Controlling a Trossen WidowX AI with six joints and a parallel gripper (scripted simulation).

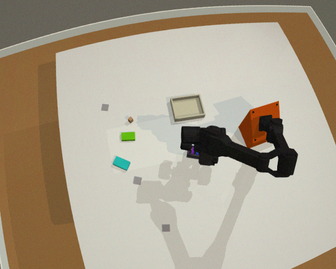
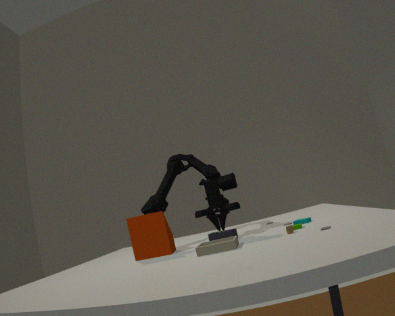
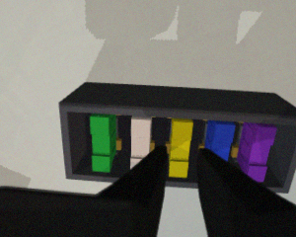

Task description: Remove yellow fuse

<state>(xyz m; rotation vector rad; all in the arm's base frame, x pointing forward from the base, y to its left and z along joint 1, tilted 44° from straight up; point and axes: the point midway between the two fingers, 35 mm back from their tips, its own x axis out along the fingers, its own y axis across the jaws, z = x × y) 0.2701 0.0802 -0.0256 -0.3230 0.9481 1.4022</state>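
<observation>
My gripper tip is now 2 cm short of the blue fuse, 2 cm above it and 1 cm to the left of it. Also, from my gripper tip: white fuse 2 cm below, 2 cm behind, 1 cm to the left; then yellow fuse 2 cm below; then purple fuse 3 cm ahead, 2 cm below, 1 cm to the right.
</observation>
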